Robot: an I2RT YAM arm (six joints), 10 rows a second.
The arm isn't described. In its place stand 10 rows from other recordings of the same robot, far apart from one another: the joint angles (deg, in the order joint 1, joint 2, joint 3, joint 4, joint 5, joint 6), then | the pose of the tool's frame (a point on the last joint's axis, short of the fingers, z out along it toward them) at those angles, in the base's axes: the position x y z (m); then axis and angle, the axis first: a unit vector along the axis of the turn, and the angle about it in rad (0 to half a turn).
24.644 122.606 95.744 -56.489 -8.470 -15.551 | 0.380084 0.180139 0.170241 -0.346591 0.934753 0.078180 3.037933
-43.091 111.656 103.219 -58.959 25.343 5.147 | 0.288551 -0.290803 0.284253 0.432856 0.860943 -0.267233 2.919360
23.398 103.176 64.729 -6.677 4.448 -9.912 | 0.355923 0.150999 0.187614 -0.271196 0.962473 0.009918 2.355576
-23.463 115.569 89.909 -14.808 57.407 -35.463 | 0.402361 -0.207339 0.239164 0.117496 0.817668 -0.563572 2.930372
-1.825 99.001 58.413 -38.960 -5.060 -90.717 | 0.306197 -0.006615 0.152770 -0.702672 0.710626 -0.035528 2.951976
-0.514 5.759 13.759 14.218 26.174 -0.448 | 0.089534 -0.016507 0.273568 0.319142 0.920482 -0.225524 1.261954
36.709 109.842 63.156 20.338 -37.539 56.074 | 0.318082 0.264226 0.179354 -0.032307 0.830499 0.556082 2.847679
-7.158 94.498 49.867 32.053 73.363 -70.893 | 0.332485 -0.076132 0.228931 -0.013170 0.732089 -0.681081 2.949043
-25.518 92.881 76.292 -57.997 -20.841 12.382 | 0.288567 -0.123716 0.261310 0.296990 0.940538 0.164878 2.837358
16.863 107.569 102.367 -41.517 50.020 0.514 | 0.405579 0.094434 0.332202 0.037521 0.929463 -0.367002 2.340913
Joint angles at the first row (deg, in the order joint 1, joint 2, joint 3, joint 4, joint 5, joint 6):
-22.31, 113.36, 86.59, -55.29, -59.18, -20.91
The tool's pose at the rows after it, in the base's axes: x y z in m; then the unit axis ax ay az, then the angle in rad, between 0 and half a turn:
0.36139 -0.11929 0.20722 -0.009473 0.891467 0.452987 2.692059
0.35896 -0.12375 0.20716 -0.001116 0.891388 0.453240 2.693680
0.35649 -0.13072 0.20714 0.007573 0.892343 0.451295 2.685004
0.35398 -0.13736 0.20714 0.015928 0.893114 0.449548 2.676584
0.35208 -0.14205 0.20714 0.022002 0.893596 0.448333 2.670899
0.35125 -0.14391 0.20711 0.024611 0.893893 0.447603 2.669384
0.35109 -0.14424 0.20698 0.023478 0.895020 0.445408 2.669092
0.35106 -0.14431 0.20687 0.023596 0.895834 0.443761 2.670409
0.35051 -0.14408 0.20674 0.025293 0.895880 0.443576 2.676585
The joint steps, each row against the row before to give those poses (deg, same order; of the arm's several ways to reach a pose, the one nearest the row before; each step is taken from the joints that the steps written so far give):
-0.56, 0.00, 0.00, -2.40, 0.05, -0.04
-0.77, 0.00, 0.00, -0.55, -0.03, 0.00
-1.11, 0.00, 0.00, 0.00, 0.03, 0.00
-1.07, 0.00, 0.00, 0.00, 0.00, 0.00
-0.77, 0.00, -0.01, -0.02, 0.00, 0.00
-0.30, 0.00, 0.00, -0.04, 0.04, 0.00
-0.05, 0.00, 0.01, -0.03, 0.24, -0.22
0.00, 0.00, 0.00, 0.00, 0.22, 0.00
0.00, 0.00, 0.00, -0.37, 0.15, 0.00

